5 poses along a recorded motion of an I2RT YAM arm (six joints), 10 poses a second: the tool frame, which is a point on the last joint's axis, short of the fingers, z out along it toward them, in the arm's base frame.
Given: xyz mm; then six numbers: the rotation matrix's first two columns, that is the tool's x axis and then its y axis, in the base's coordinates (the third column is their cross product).
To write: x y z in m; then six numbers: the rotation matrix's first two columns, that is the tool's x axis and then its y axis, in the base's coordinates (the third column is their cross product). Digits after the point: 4 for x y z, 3 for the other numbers.
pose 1, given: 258.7 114.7 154.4 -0.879 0.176 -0.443 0.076 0.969 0.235
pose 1, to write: 0.2587 0.1147 0.1544 -0.879 0.176 -0.443 0.076 0.969 0.235
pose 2, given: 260.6 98.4 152.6 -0.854 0.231 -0.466 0.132 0.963 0.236
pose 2, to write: 0.2606 0.0984 0.1526 -0.854 0.231 -0.466 0.132 0.963 0.236
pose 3, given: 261.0 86.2 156.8 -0.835 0.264 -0.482 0.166 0.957 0.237
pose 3, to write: 0.2610 0.0862 0.1568 -0.835 0.264 -0.482 0.166 0.957 0.237
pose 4, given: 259.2 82.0 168.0 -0.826 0.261 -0.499 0.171 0.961 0.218
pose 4, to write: 0.2592 0.0820 0.1680 -0.826 0.261 -0.499 0.171 0.961 0.218
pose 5, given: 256.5 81.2 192.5 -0.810 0.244 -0.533 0.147 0.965 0.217
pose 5, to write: 0.2565 0.0812 0.1925 -0.810 0.244 -0.533 0.147 0.965 0.217
